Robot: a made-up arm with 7 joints. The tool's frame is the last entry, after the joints. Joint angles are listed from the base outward. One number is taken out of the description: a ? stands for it. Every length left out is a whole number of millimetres.
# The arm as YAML. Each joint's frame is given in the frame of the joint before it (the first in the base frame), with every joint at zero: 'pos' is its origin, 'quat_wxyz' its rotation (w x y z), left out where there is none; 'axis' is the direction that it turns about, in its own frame. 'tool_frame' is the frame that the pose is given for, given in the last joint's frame.
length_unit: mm
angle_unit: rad
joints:
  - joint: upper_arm
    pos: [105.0, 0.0, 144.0]
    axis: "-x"
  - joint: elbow
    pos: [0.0, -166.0, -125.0]
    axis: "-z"
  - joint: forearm
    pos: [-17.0, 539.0, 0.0]
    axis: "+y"
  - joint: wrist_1
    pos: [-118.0, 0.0, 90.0]
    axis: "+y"
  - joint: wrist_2
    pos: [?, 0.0, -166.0]
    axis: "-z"
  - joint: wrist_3
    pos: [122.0, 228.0, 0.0]
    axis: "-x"
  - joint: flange
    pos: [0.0, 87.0, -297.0]
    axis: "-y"
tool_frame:
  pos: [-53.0, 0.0, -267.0]
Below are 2 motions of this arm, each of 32 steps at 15 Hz.
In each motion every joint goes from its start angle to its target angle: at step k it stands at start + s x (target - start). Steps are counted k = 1, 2, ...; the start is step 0. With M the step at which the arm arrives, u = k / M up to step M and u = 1 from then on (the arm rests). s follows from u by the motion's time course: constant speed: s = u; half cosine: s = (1 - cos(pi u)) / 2; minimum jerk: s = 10 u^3 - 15 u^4 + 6 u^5.
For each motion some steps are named. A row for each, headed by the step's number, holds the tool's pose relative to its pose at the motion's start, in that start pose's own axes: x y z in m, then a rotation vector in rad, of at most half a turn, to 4 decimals.
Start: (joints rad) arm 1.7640 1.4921 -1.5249 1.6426 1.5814 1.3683 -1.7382
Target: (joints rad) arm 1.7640 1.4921 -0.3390 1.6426 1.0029 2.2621 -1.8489
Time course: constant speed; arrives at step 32
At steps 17, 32:
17: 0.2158 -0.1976 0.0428 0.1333 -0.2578 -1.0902
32: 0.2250 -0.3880 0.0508 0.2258 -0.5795 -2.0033

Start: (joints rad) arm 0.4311 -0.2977 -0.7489 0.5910 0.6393 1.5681 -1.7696
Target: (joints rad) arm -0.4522 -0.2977 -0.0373 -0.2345 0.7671 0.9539 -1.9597
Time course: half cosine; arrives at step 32
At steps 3, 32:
3: -0.0104 -0.0074 -0.0024 -0.0106 0.0098 0.0309
32: -0.2981 -0.5748 0.1053 -0.5877 0.5400 1.3759

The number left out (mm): 101.0
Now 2 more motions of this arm.
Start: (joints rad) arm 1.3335 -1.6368 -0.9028 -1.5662 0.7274 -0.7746 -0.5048
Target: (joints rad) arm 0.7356 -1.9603 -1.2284 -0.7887 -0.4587 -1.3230 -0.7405
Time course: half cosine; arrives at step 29
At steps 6, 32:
6: -0.0907 0.0515 0.0078 0.0410 0.0978 0.0991
32: -1.0538 0.0124 0.4075 0.3216 1.1299 1.0397

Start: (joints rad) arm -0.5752 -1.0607 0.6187 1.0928 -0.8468 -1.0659 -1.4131
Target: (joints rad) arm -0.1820 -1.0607 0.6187 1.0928 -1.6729 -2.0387 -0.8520
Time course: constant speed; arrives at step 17
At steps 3, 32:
3: -0.0308 0.0702 -0.0630 0.0305 0.0175 0.2209
32: -0.4487 0.3311 -0.1842 0.5965 0.1888 1.1026

